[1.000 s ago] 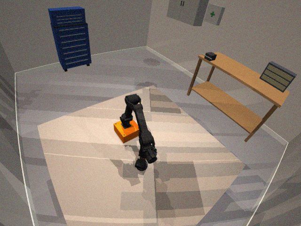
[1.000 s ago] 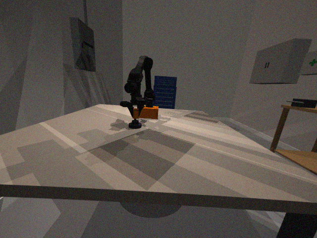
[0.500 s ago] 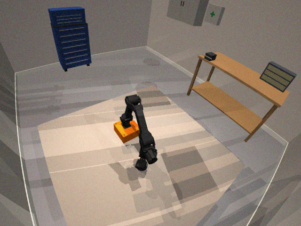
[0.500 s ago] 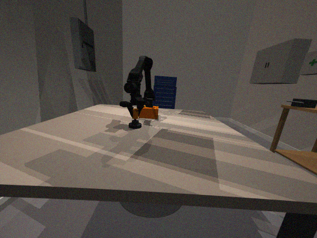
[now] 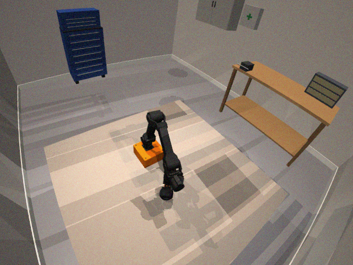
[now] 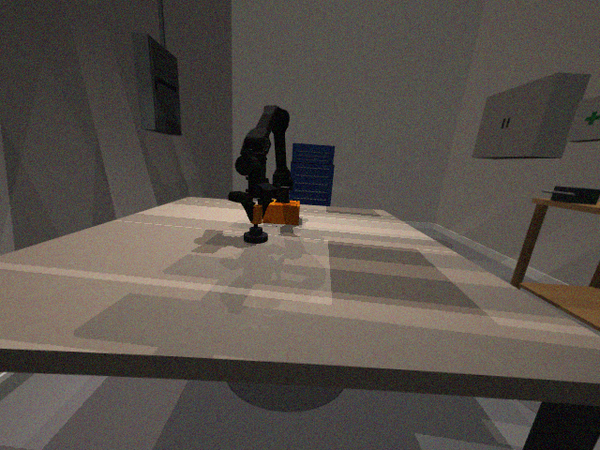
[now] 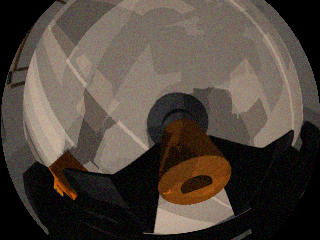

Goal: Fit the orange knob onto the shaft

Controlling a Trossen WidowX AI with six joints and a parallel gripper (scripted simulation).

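Right now my gripper tip is 2 cm below the knob. Round my gripper tip: dark round pedestal 4 cm below.
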